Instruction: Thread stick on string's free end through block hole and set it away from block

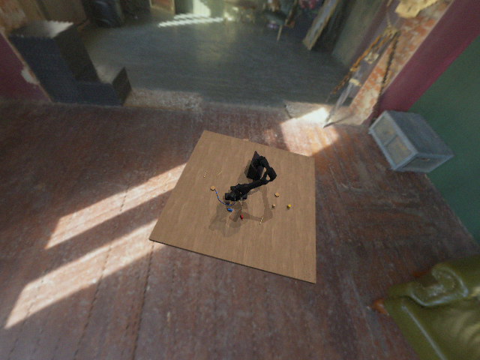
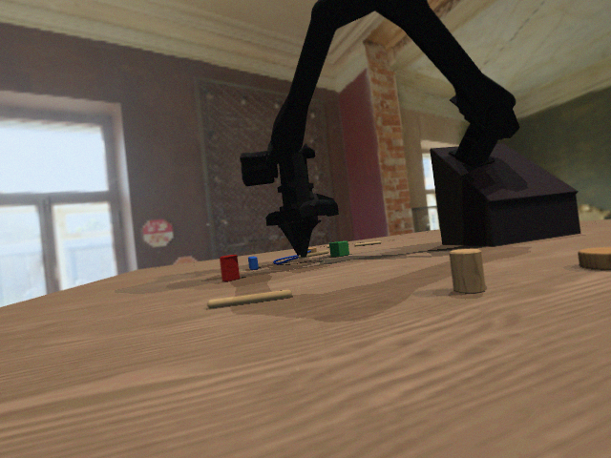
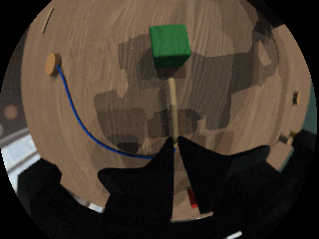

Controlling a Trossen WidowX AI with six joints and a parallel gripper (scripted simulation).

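My gripper tip is now 9 cm past the green block and 2 cm to the left of it. Round my gripper tip: blue block 9 cm ahead, 3 cm to the right; round wooden button 10 cm behind, 22 cm to the right; red block 15 cm ahead, 8 cm to the left, 1 cm above.
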